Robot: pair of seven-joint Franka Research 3 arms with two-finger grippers.
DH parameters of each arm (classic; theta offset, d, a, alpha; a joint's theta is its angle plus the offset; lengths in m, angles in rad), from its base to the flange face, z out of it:
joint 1: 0 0.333 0 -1.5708
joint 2: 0 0 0 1.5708
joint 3: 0 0.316 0.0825 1.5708
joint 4: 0 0 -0.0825 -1.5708
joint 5: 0 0.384 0 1.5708
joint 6: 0 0 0.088 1.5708
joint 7: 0 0.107 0 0
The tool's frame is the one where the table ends.
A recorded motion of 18 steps. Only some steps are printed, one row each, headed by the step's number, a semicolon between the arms.
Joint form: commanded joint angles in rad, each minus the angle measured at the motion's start. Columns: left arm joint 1, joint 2, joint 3, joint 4, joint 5, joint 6, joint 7; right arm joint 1, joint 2, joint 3, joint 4, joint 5, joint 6, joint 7.
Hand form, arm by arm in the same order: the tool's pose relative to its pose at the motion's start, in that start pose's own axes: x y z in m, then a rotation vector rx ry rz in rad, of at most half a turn. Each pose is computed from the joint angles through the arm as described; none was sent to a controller.
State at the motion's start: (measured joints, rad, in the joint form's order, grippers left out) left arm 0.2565 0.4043 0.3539 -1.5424 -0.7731 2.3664 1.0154; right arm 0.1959 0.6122 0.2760 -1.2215 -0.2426 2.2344 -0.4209
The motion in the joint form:
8: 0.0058 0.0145 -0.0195 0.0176 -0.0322 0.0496 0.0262; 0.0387 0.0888 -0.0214 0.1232 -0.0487 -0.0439 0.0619
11: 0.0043 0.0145 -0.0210 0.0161 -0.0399 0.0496 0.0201; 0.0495 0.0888 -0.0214 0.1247 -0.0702 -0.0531 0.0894
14: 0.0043 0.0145 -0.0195 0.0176 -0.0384 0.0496 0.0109; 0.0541 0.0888 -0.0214 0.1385 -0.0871 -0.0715 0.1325
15: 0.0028 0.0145 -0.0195 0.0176 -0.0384 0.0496 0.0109; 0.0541 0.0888 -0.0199 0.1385 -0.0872 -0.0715 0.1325
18: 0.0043 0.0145 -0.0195 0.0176 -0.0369 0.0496 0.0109; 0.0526 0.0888 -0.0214 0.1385 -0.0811 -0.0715 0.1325
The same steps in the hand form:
8: 0.0080 0.0010 0.0031 0.0205 0.0468 0.0126; 0.0126 0.0019 0.0180 -0.0288 -0.0242 0.0354
11: 0.0081 0.0026 0.0043 0.0148 0.0501 0.0020; 0.0159 -0.0047 0.0178 -0.0393 -0.0349 0.0411
14: 0.0085 0.0019 0.0034 0.0169 0.0504 -0.0061; 0.0181 -0.0048 0.0132 -0.0522 -0.0434 0.0740
15: 0.0089 0.0028 0.0038 0.0160 0.0504 -0.0049; 0.0185 -0.0054 0.0131 -0.0512 -0.0426 0.0733
18: 0.0085 0.0019 0.0034 0.0175 0.0496 -0.0050; 0.0176 -0.0040 0.0133 -0.0481 -0.0421 0.0787

